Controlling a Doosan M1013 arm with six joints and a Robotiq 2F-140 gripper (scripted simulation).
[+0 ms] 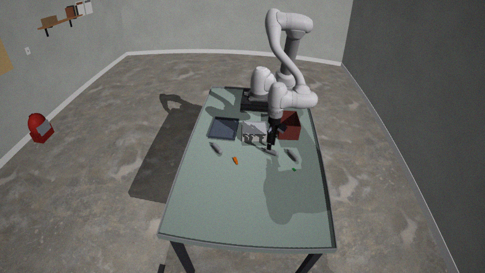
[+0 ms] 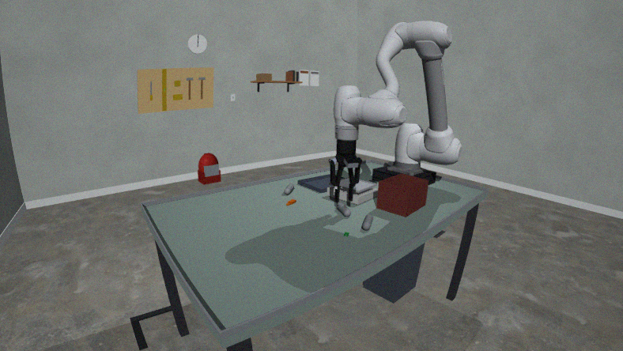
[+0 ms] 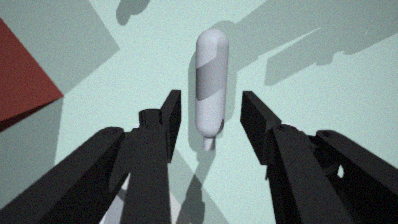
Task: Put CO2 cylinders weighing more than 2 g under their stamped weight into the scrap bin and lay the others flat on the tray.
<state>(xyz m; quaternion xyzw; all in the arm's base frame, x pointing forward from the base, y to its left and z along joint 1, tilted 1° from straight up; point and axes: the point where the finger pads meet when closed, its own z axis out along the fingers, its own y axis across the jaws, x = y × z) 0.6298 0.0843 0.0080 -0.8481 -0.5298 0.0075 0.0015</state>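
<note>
Now: the white scale plate 18 cm behind my hand, 11 cm to the right of it and 3 cm below it. Also, from my hand: small green piece 15 cm ahead, 15 cm to the left, 8 cm below; then white scale 19 cm behind, 11 cm to the right, 5 cm below; then small orange piece 11 cm ahead, 21 cm to the right, 8 cm below.
</note>
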